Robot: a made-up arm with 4 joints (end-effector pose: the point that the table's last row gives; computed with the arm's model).
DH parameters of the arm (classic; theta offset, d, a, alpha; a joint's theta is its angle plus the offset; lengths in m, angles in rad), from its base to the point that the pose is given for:
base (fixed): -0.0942 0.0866 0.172 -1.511
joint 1: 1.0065 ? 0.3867 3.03
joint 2: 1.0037 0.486 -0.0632 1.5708
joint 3: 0.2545 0 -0.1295 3.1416
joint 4: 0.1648 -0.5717 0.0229 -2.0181
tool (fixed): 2.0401 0.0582 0 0
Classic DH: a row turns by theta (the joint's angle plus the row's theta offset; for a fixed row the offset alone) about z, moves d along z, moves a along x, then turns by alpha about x.
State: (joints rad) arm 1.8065 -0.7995 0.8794 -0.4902
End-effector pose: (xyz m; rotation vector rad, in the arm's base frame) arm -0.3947 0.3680 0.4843 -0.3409 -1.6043 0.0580
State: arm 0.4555 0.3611 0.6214 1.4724
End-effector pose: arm 0.0762 0.4913 -0.8436 -1.9673 1.4670 1.7011
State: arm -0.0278 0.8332 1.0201 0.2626
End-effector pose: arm 0.8850 0.4333 -0.6092 -0.4870 1.2661 0.4932
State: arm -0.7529 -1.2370 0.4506 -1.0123
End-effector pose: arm 0.2156 0.3308 -0.4179 0.6284 2.4288 0.1231
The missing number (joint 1, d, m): 0.8021
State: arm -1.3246 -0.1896 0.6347 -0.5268
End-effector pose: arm 1.0582 0.2722 -0.0594 -0.0980 0.9540 0.2922
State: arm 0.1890 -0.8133 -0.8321 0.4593
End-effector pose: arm -0.2225 0.2694 -0.3774 1.1981 -0.7862 -2.3608
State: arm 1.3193 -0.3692 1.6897 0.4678
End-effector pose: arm -0.6179 0.4557 -0.1709 -0.4910 -2.4442 -0.3313
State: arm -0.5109 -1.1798 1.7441 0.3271
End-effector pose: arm 0.2334 0.3677 -0.5288 0.6163 2.6282 0.1488
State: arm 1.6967 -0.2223 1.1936 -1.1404
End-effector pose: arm -0.6619 0.4007 0.1618 -0.5783 -2.2704 1.1054
